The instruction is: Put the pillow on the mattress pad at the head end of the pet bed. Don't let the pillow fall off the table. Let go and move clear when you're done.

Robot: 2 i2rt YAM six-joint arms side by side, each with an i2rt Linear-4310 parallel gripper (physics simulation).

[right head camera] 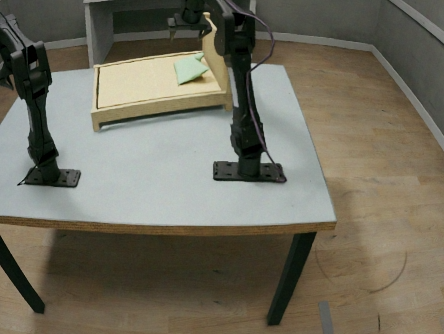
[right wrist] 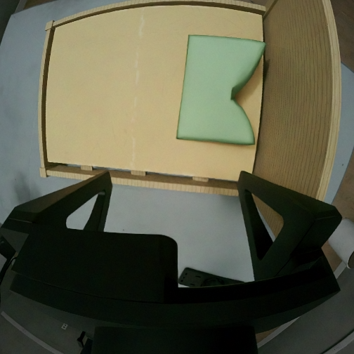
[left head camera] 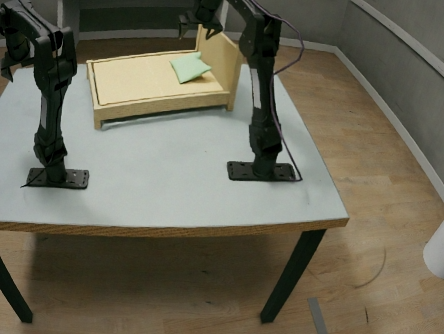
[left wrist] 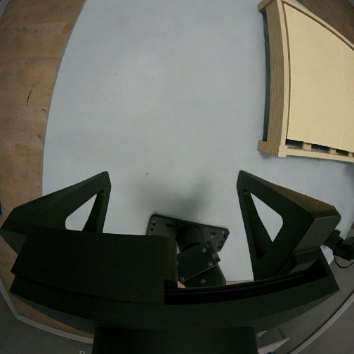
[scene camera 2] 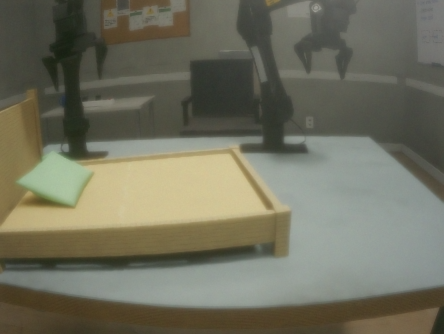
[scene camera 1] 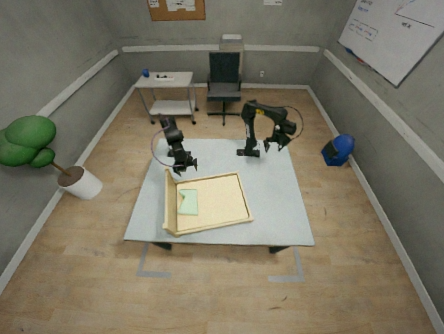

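Observation:
The green pillow [left head camera: 190, 67] [right head camera: 190, 69] [scene camera 1: 189, 202] [scene camera 2: 57, 179] [right wrist: 215, 90] lies on the tan mattress pad [left head camera: 135, 82] [scene camera 1: 220, 200] [scene camera 2: 150, 185] [right wrist: 100, 90] close to the headboard [left head camera: 227, 62] [scene camera 1: 171, 202] [right wrist: 300, 90]. Its edge facing the headboard is notched inward, and one corner there reaches the headboard or nearly so. My right gripper [right wrist: 174, 177] [scene camera 1: 187, 170] [scene camera 2: 77, 82] is open and empty, above and apart from the pillow, off the bed's side nearest the arm bases. My left gripper [left wrist: 173, 177] [scene camera 1: 273, 148] [scene camera 2: 325, 75] is open and empty, high over the table, away from the bed.
The pet bed's low wooden rim [left head camera: 165, 106] [scene camera 2: 150, 242] surrounds the pad. The bed stands on the pale table [left head camera: 150, 175] [scene camera 1: 275, 220]. The left arm's base [left head camera: 57, 178] and right arm's base [left head camera: 262, 171] stand at the table's opposite side from scene camera 2.

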